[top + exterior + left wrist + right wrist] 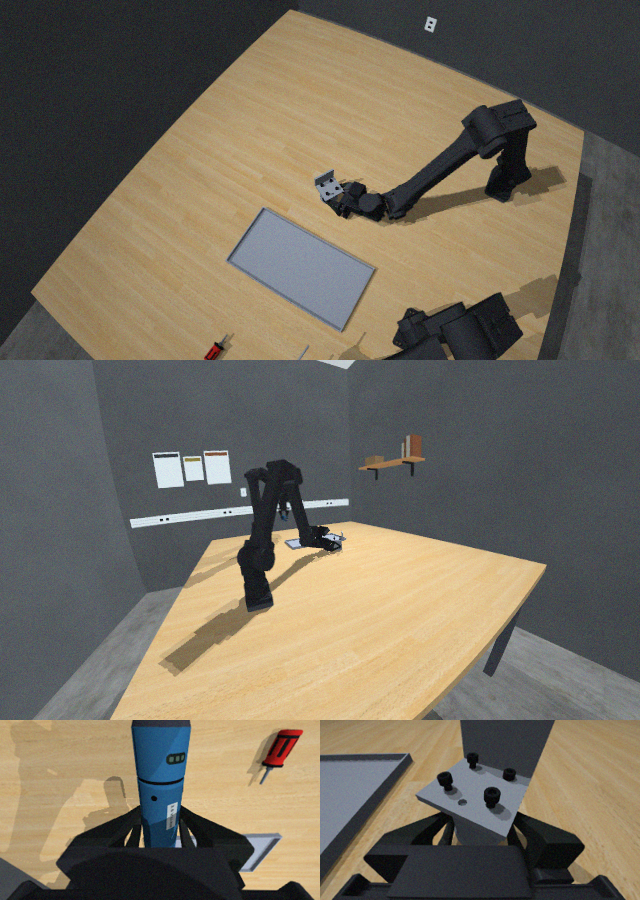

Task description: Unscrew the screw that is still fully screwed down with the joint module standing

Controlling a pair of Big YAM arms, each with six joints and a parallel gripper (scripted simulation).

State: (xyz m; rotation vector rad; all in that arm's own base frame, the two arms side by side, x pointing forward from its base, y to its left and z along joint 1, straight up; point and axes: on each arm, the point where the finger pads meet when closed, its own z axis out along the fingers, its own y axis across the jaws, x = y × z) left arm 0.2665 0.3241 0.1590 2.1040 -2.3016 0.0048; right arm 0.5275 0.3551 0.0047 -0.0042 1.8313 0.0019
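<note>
Now: right hand 10 mm below the joint module. The rest, counted from my right hand: grey bracket: 50 mm above; then grey tray: 80 mm behind, 250 mm to the left, 20 mm below.
</note>
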